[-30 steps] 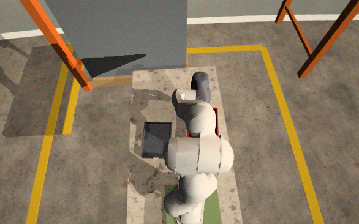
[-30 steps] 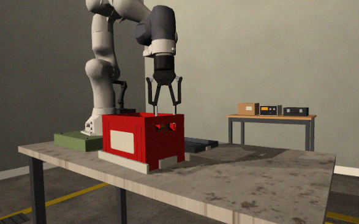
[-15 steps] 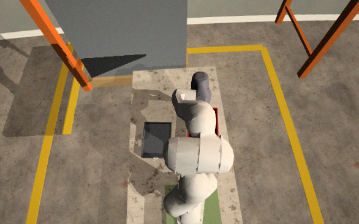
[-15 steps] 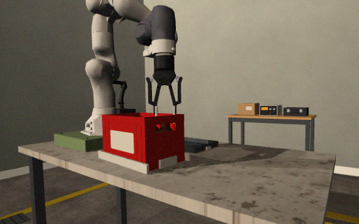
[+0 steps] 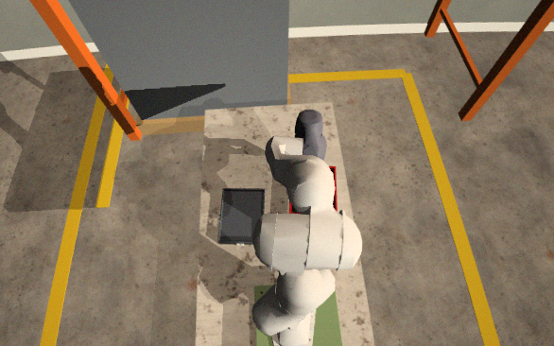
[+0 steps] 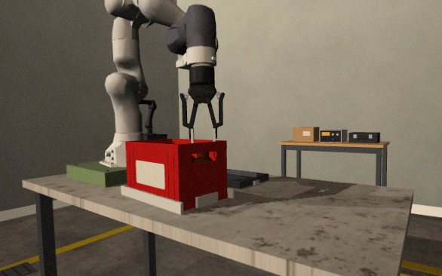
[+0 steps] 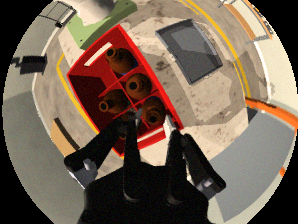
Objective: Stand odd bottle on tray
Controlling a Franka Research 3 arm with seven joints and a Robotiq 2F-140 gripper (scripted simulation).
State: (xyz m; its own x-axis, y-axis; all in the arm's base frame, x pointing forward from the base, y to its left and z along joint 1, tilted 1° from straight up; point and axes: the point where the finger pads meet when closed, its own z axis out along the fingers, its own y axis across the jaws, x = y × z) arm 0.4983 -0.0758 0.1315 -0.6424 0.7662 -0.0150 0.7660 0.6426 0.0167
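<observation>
The red crate lies 90 mm behind my hand, 30 mm to the right of it and 90 mm below it. Round my hand: dark tray: 100 mm behind, 270 mm to the left, 170 mm below; brown bottle: 90 mm behind, 80 mm to the right, 90 mm below.
</observation>
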